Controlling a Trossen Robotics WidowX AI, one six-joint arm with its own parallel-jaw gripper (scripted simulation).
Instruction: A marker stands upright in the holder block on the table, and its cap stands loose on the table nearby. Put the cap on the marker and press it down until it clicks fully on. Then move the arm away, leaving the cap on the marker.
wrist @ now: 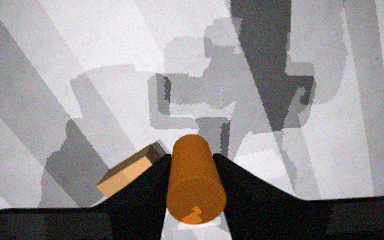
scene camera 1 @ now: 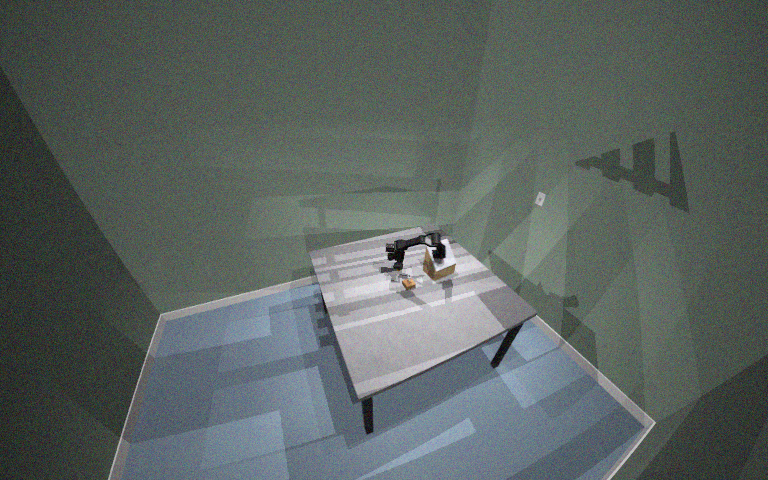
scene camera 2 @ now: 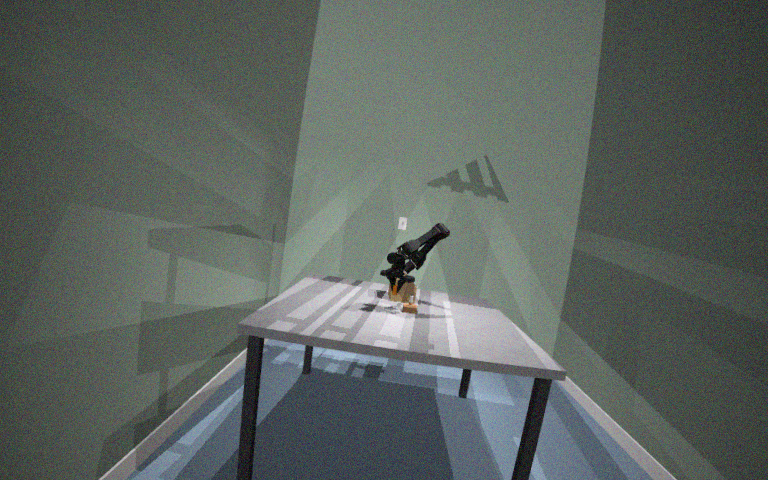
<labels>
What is the gripper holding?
An orange cap.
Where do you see an orange cap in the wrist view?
195, 196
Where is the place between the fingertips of the gripper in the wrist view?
192, 160
</labels>
